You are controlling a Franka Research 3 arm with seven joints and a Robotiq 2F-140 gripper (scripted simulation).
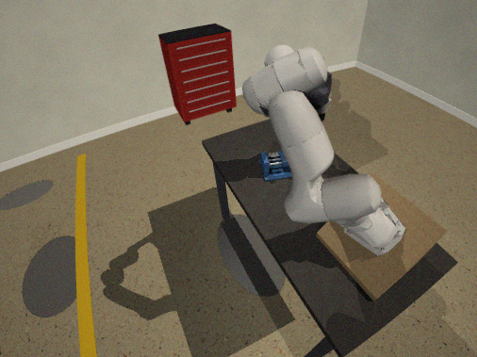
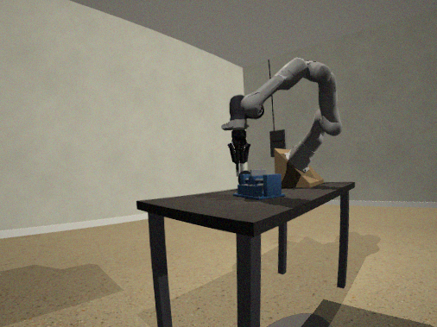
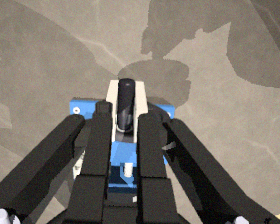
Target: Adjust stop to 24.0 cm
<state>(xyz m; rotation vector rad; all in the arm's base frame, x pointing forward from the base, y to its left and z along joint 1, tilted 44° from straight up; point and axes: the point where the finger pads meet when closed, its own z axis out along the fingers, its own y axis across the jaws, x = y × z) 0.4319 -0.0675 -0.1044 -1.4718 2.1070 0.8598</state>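
Now: the handwheel grip 20 mm below my hand.
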